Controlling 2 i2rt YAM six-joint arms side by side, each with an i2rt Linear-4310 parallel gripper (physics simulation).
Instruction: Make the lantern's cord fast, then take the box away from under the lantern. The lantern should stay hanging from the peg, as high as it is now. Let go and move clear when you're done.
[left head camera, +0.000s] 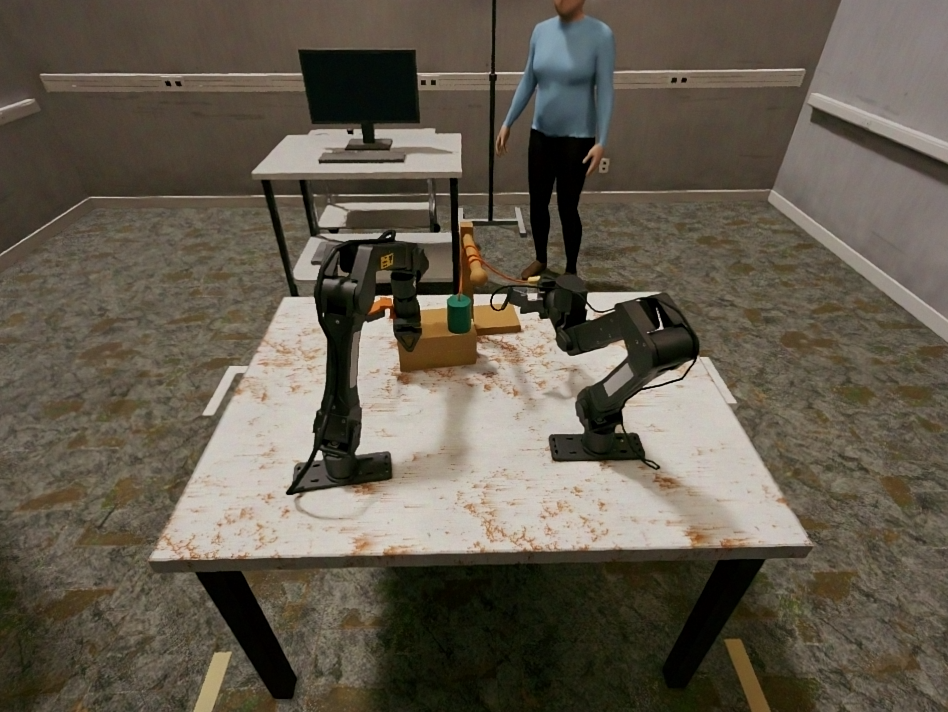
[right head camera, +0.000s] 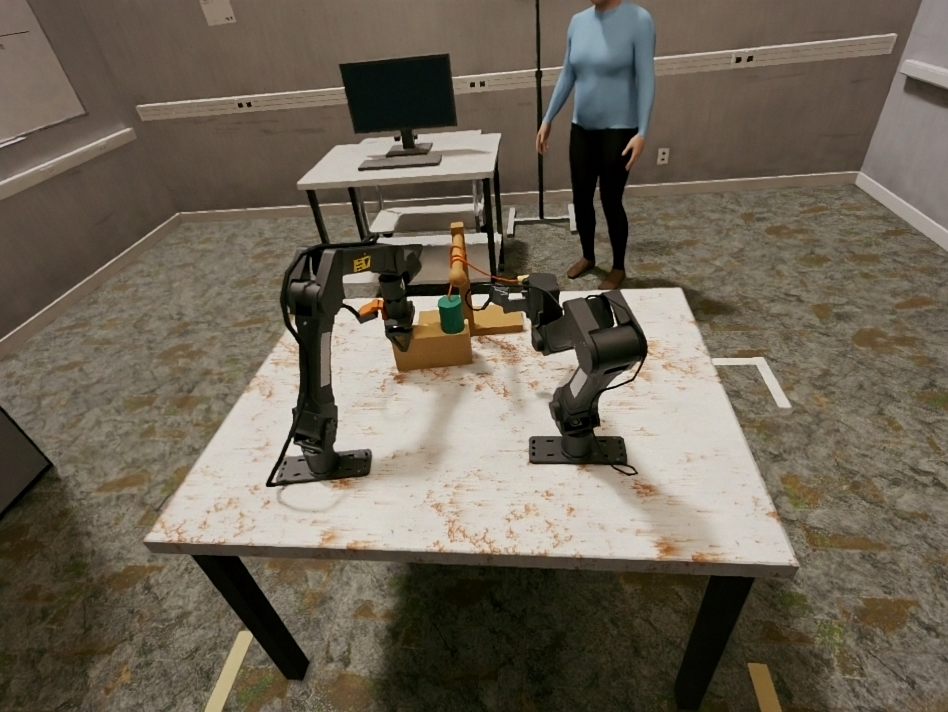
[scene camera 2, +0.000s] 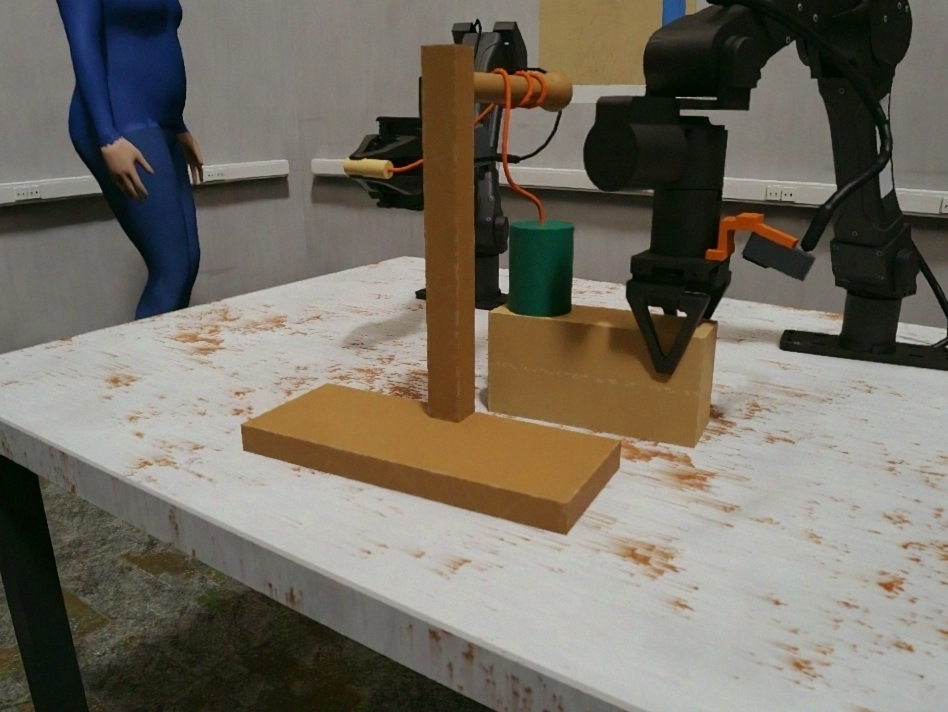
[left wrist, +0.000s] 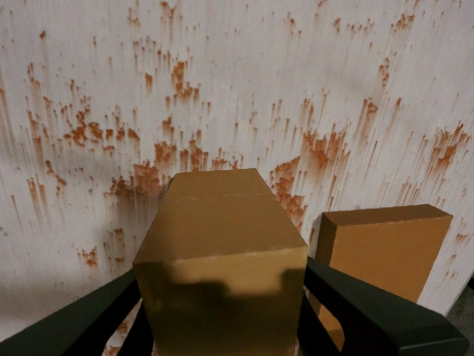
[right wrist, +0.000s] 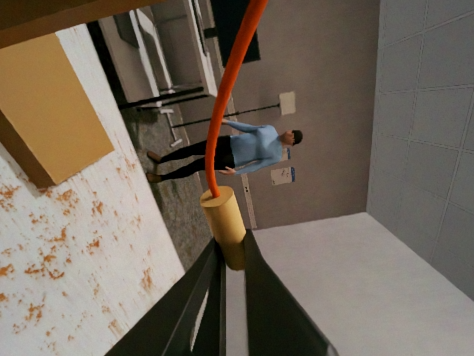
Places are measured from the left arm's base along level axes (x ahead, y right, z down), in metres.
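Pixels of known places: left gripper, between the fingertips: (left head camera: 409, 343) (right head camera: 405, 343) (scene camera 2: 674, 363) (left wrist: 223, 254); right gripper, between the fingertips: (left head camera: 543, 278) (scene camera 2: 354, 167) (right wrist: 234, 237); left arm's base, origin of its link: (left head camera: 343, 472) (right head camera: 325, 467) (scene camera 2: 865, 353); right arm's base, origin of its link: (left head camera: 595, 448) (right head camera: 576, 451) (scene camera 2: 478, 302).
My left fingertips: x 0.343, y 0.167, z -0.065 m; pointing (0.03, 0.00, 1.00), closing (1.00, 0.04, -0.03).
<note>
For each thing: its top centre in the pictures, then the offset to it from my left fingertips. "spot": a spot on its surface instead.
- green lantern, centre of its top: (scene camera 2: 541, 224) (left head camera: 458, 300) (right head camera: 449, 301) dx -0.001, dy +0.131, dz -0.116 m
- tan box, centre of its top: (scene camera 2: 601, 315) (left head camera: 435, 329) (right head camera: 429, 329) dx -0.001, dy +0.070, dz -0.036 m
- yellow handle, a spot on its surface: (right wrist: 224, 220) (scene camera 2: 385, 166) (left head camera: 533, 281) spot: dx -0.022, dy +0.312, dz -0.162 m
- stand's post, centre of its top: (scene camera 2: 447, 45) dx +0.107, dy +0.169, dz -0.266 m
The green lantern (left head camera: 459, 314) (right head camera: 450, 314) (scene camera 2: 541, 269) stands upright on one end of the tan box (left head camera: 440, 354) (right head camera: 436, 352) (scene camera 2: 590, 375) (left wrist: 220, 220), below the peg (left head camera: 477, 269) (right head camera: 458, 273) (scene camera 2: 563, 91). Its orange cord (scene camera 2: 506, 137) (right wrist: 215, 140) bends slightly above the lantern, winds around the peg in several turns and runs to a yellow handle (left head camera: 534, 278) (scene camera 2: 366, 168) (right wrist: 224, 220). My left gripper (scene camera 2: 685, 337) (left wrist: 223, 254) is shut on the box's other end, a finger on each side. My right gripper (right wrist: 234, 237) is shut on the handle, held out beside the stand.
The stand's post (scene camera 2: 448, 229) rises from a flat wooden base (left head camera: 498, 318) (right head camera: 498, 320) (scene camera 2: 429, 467) (left wrist: 380, 255) (right wrist: 55, 110) close beside the box. A desk with a monitor (left head camera: 360, 85) (right head camera: 398, 93) and a person in light blue (left head camera: 570, 76) (right head camera: 611, 68) are behind the table.
</note>
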